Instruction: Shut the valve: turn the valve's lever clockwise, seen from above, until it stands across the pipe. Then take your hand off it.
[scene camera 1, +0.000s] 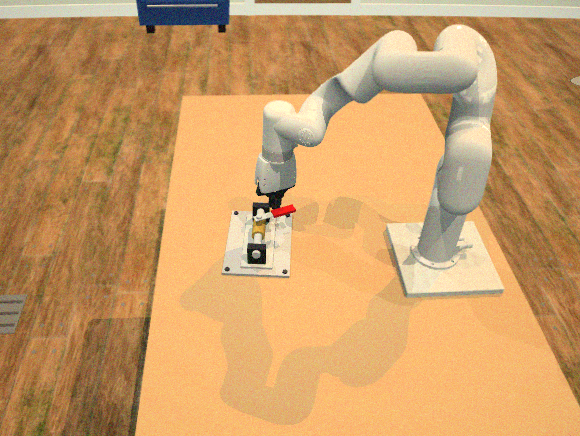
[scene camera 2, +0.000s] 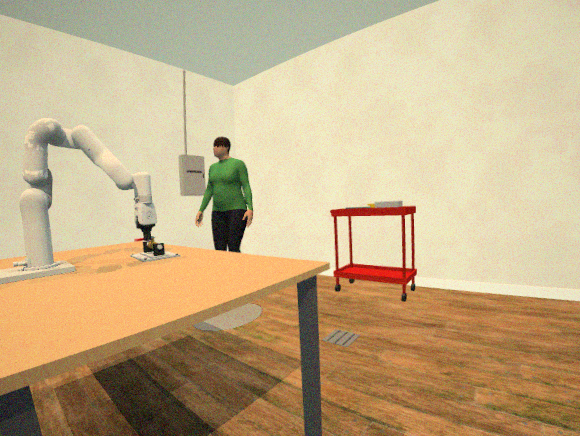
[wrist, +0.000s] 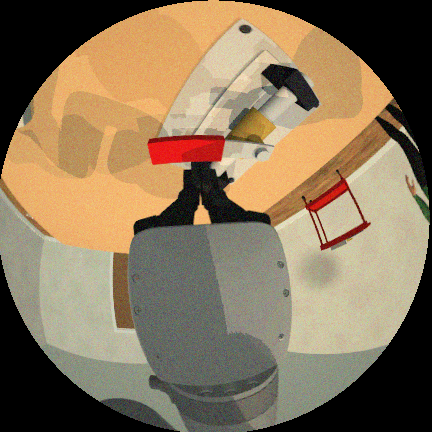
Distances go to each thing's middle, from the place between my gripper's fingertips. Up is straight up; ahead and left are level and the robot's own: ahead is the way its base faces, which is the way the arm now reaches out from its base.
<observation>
My hand is 5 cm short of the pale base plate (scene camera 1: 282, 241), 4 cm to the right of it and 8 cm above it. From my hand the other things lie so: red valve lever (wrist: 180, 148): 1 cm ahead, 3 cm to the left, 1 cm above.
</observation>
